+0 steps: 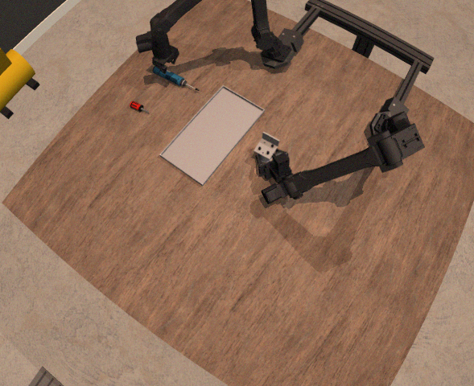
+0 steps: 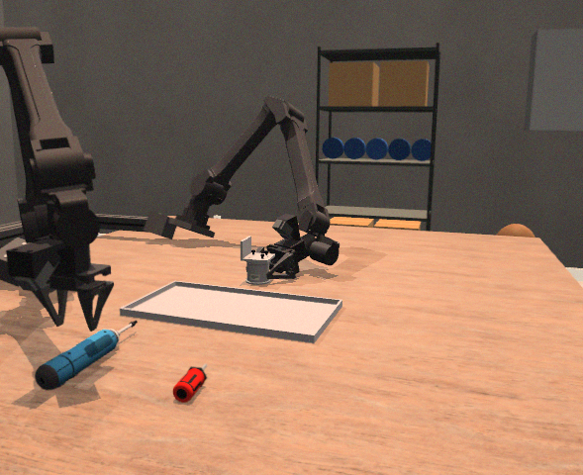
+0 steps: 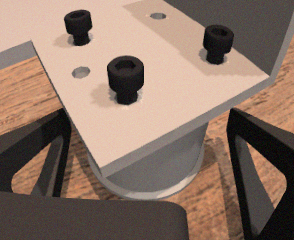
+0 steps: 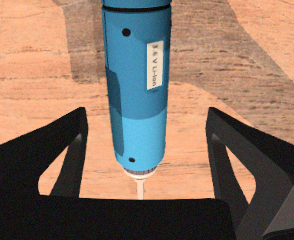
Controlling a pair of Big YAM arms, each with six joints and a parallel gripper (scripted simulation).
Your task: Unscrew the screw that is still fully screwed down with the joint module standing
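The joint module is 10 mm above my left hand. Also, from my left hand: shallow grey tray: 60 mm ahead, 230 mm to the right, 20 mm below; then pale l-shaped bracket: 50 mm above; then red manual screwdriver: 180 mm ahead, 560 mm to the right, 10 mm below.
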